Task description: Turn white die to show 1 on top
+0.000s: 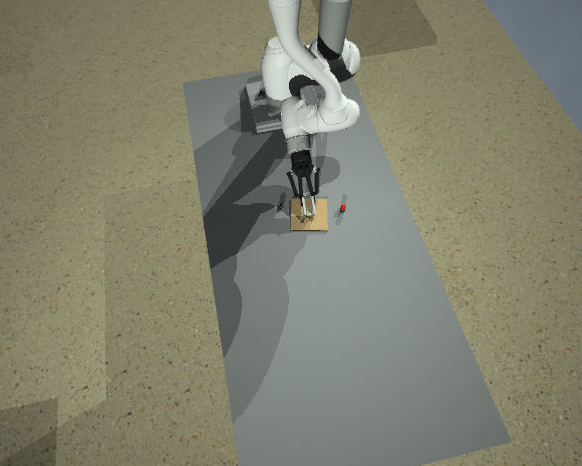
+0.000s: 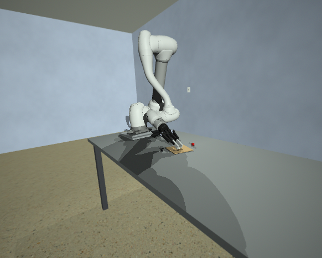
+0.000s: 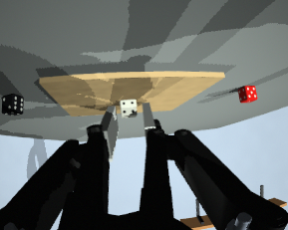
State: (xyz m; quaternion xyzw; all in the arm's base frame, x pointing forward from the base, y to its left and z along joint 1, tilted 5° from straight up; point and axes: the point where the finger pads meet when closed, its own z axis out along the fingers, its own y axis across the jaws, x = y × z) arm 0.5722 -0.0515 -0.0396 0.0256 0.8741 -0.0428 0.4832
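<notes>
Right now the white die is 20 mm below my hand and 20 mm ahead of it. The rest, counted from my hand: black die (100 mm to the right, 40 mm behind, 30 mm below); then tan mat (30 mm below, 20 mm ahead); then red die (130 mm to the left, 30 mm below, 30 mm ahead).
</notes>
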